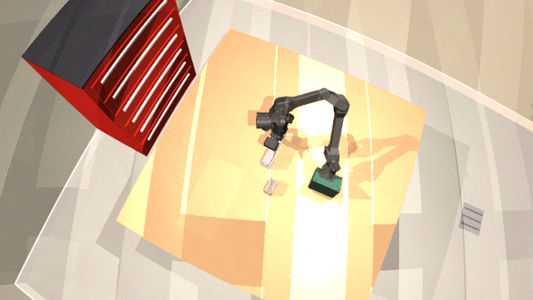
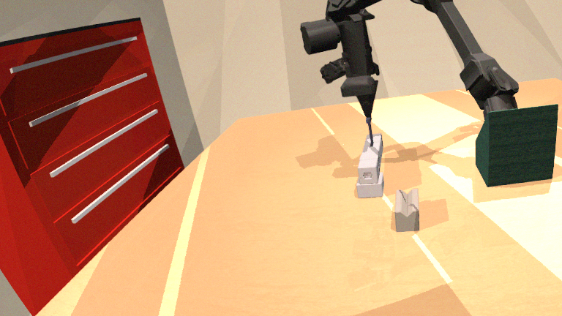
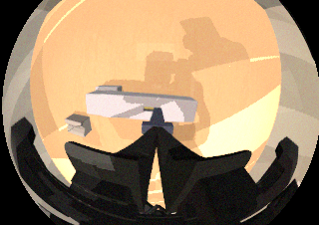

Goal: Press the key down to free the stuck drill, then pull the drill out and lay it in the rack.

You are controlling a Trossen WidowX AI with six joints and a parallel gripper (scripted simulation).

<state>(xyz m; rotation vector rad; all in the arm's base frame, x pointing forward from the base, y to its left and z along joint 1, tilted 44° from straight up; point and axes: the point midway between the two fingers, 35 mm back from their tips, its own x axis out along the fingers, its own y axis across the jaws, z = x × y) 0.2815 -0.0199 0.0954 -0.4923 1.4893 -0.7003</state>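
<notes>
The blue key is 30 mm below my gripper tip. From my gripper tip the other things lie so: v-grooved rack 210 mm to the left, 110 mm below, 50 mm behind; then drill 80 mm below, 50 mm to the left, 10 mm ahead; then pale grey holder block 90 mm below, 40 mm to the left.
</notes>
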